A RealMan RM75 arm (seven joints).
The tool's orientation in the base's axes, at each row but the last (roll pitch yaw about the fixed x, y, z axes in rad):
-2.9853, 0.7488, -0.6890
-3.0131, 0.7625, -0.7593
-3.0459, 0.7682, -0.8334
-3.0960, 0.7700, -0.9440
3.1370, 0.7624, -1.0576
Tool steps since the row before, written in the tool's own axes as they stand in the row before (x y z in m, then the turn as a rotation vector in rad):
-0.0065, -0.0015, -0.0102, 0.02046, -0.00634, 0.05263
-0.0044, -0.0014, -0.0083, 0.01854, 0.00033, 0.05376
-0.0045, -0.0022, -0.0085, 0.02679, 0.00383, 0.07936
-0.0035, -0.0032, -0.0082, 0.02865, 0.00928, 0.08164
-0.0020, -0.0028, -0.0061, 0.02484, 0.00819, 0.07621
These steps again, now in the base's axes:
0.0017, -0.0015, 0.0120, -0.00604, 0.02370, -0.05129
0.0021, -0.0016, 0.0091, -0.01249, 0.02090, -0.05139
0.0029, -0.0011, 0.0094, -0.02133, 0.02909, -0.07569
0.0042, -0.0010, 0.0084, -0.02590, 0.02631, -0.07880
0.0038, -0.0010, 0.0058, -0.02445, 0.02599, -0.07224

